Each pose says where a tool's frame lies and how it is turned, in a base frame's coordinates. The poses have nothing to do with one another.
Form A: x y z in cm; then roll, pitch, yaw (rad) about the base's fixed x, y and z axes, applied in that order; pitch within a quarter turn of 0, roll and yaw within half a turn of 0.
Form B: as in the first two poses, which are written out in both.
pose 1, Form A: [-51.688, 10.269, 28.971, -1.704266, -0.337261, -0.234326]
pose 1, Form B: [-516.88, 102.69, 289.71, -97.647, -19.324, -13.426]
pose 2, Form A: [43.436, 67.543, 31.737, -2.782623, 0.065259, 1.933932]
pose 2, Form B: [434.36, 675.43, 317.37, -159.433, 3.739, 110.806]
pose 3, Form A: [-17.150, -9.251, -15.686, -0.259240, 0.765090, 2.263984]
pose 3, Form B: [-171.50, -92.51, -156.86, -14.853, 43.836, 129.717]
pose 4, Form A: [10.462, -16.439, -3.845, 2.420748, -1.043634, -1.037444]
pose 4, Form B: [104.62, -164.39, -38.45, 138.699, -59.796, -59.441]
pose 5, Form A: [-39.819, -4.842, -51.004, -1.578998, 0.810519, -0.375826]
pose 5, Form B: [-398.19, -48.42, -510.04, -90.470, 46.439, -21.533]
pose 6, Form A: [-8.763, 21.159, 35.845, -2.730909, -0.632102, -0.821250]
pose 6, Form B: [-87.63, 211.59, 358.45, -156.470, -36.217, -47.054]
